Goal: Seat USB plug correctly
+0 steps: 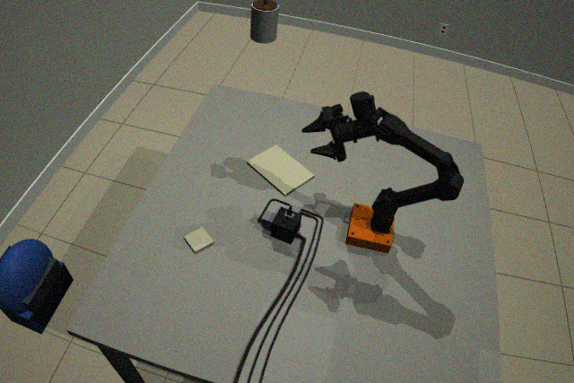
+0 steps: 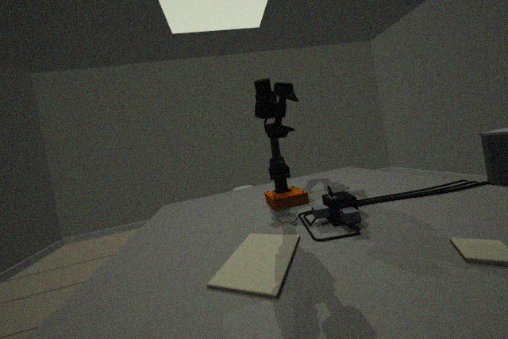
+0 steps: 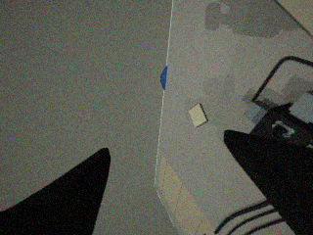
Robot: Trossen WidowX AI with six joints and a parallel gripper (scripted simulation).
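The dark USB plug is 25 cm below my gripper tip, 7 cm to the left of it and 1 cm ahead of it. From my gripper tip the other things lie so: socket (28 cm below, 7 cm to the left, 1 cm ahead).
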